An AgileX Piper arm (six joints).
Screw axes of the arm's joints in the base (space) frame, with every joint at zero. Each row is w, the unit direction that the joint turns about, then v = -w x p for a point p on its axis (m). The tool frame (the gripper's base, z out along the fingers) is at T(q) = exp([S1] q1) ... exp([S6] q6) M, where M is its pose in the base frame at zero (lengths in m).
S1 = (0, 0, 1, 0.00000, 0.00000, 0.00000)
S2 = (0, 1, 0, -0.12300, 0.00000, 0.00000)
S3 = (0, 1, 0, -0.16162, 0.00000, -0.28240)
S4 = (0.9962, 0, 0.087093, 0.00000, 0.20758, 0.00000)
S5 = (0, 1, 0, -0.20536, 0.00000, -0.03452)
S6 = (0.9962, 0, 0.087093, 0.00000, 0.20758, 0.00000)
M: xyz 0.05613 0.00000 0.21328 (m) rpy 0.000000 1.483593 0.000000 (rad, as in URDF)
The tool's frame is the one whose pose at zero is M.
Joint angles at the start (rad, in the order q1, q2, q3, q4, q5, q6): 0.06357 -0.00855 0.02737 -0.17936 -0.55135 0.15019
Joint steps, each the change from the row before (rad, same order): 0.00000 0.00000 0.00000 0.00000 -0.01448 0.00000; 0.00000 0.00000 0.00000 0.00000 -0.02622 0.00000; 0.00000 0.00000 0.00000 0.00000 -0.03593 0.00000; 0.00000 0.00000 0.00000 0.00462 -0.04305 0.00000; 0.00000 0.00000 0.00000 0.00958 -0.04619 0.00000; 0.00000 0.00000 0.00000 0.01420 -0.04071 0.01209; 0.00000 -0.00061 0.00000 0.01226 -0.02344 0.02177; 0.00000 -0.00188 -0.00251 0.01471 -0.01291 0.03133; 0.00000 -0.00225 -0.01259 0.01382 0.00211 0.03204; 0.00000 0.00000 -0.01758 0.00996 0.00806 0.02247; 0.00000 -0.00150 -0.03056 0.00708 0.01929 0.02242
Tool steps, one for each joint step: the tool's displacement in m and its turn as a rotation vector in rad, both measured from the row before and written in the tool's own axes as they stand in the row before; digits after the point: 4 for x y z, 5 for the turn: -0.0013 0.0002 0.0000 -0.00217 -0.01432 0.00000; -0.0024 0.0004 0.0000 -0.00392 -0.02592 0.00000; -0.0032 0.0005 -0.0001 -0.00538 -0.03553 0.00000; -0.0039 0.0003 -0.0001 -0.00368 -0.04298 0.00368; -0.0042 0.0001 -0.0001 -0.00085 -0.04659 0.00736; -0.0038 -0.0003 -0.0001 0.00310 -0.04170 0.02260; -0.0023 -0.0004 -0.0001 0.00432 -0.02517 0.03051; -0.0023 -0.0007 0.0002 0.00719 -0.01907 0.04130; -0.0038 -0.0006 0.0018 0.00787 -0.01483 0.04050; -0.0044 -0.0002 0.0028 0.00568 -0.01125 0.02818; -0.0073 0.0005 0.0047 0.00338 -0.01411 0.02532
